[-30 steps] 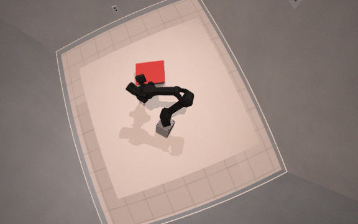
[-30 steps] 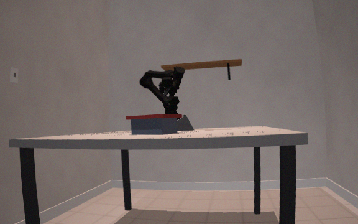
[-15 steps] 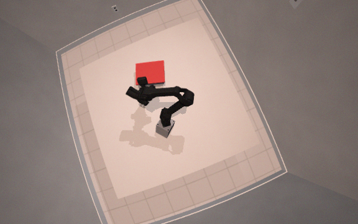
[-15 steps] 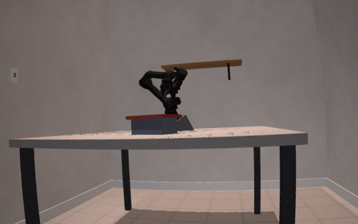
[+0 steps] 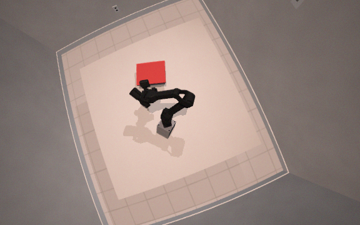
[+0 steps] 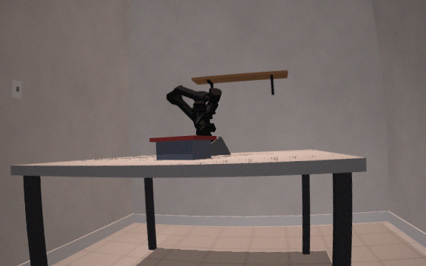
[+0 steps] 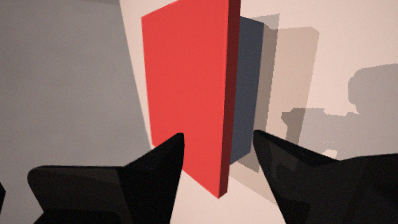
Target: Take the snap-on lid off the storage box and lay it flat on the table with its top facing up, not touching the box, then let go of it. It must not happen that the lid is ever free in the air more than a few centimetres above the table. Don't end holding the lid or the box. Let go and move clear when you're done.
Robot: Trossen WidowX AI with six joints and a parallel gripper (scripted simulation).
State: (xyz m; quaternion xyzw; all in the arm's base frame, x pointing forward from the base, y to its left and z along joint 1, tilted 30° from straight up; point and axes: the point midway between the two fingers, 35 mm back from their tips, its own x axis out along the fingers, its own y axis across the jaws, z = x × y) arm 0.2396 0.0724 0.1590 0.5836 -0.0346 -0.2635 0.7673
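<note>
Right now my hand is 150 mm short of the red lid, 60 mm to the left of it and 80 mm above it. From my hand the other things lie so: storage box: 150 mm ahead, 60 mm to the right, 120 mm below.
</note>
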